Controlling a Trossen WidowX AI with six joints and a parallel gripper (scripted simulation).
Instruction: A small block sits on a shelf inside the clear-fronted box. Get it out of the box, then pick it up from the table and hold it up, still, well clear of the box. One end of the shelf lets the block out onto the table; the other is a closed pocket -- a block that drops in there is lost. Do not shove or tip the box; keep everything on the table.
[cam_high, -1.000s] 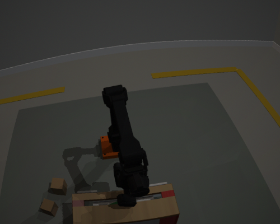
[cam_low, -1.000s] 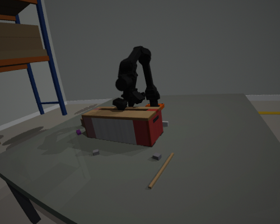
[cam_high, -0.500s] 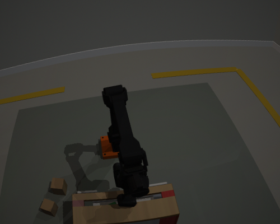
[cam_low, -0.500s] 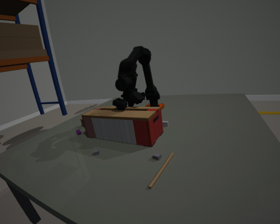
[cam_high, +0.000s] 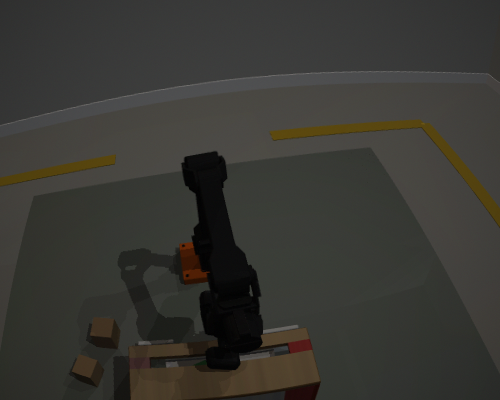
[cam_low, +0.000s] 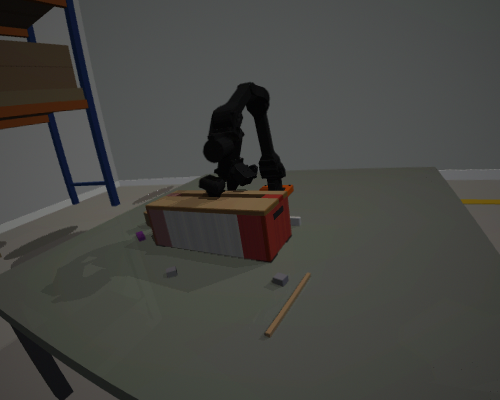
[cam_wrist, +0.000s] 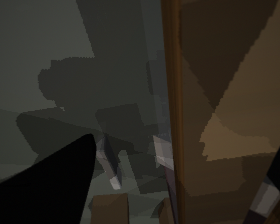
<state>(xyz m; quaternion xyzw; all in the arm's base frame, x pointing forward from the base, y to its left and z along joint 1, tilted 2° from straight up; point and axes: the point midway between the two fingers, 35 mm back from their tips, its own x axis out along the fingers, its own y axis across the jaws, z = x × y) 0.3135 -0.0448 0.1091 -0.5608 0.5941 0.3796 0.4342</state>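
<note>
The green block lies 50 mm ahead of my gripper tip and 20 mm to the right of it. The rest, counted from my gripper tip: wooden stick 290 mm ahead, 280 mm to the left, 90 mm below; purple piece 280 mm to the right, 100 mm ahead, 80 mm below; box 40 mm ahead, 30 mm below, 20 mm to the left.
</note>
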